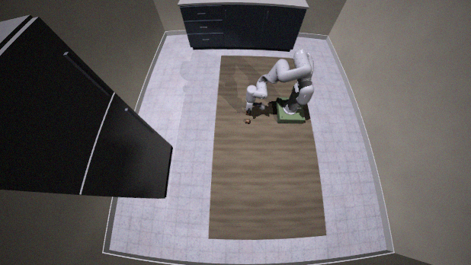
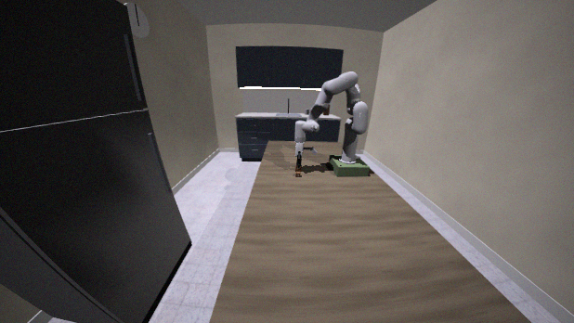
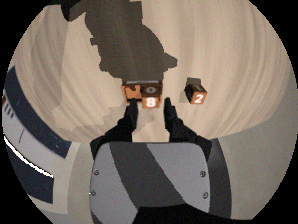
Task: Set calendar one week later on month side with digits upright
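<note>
Right now the calendar tray is 2 cm to the right of my hand and 6 cm below it. From my hand the other things lie so: calendar cube (2 cm ahead, 9 cm to the left, 5 cm below).
</note>
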